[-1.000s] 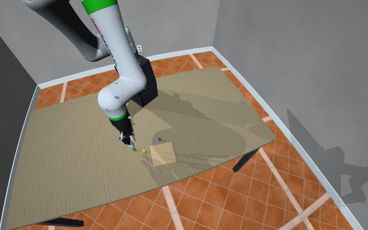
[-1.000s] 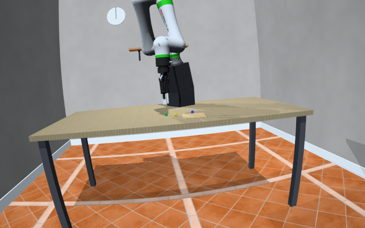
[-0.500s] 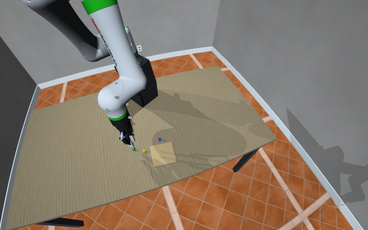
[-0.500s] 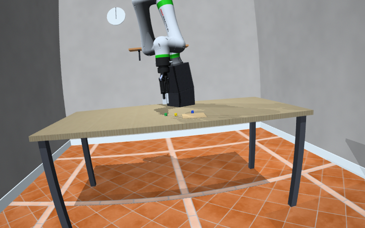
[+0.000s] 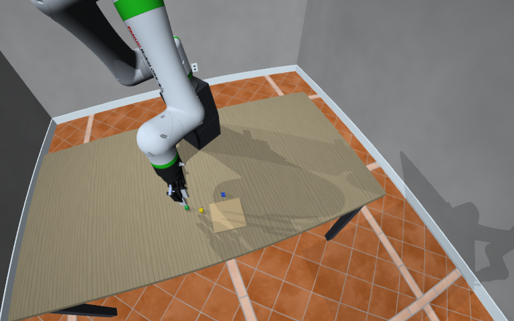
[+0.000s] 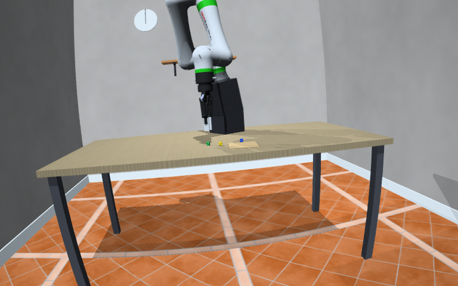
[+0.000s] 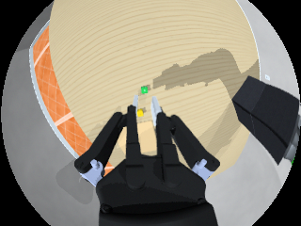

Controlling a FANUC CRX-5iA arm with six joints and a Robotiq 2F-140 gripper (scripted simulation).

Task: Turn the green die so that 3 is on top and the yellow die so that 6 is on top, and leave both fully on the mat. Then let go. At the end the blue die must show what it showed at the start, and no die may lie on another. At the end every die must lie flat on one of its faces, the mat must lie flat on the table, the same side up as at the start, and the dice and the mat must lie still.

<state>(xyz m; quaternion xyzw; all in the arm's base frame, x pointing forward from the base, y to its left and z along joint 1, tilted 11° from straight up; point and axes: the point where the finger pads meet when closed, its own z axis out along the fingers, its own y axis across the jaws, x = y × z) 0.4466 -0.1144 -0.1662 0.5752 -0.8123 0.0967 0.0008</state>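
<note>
Now: hand 100 mm above the green die and 10 mm to the left of it. The rest, counted from my hand: tan mat: 160 mm to the left, 110 mm below, 70 mm ahead; then blue die: 170 mm to the left, 100 mm below, 30 mm behind; then yellow die: 100 mm below, 60 mm to the left, 30 mm ahead.
</note>
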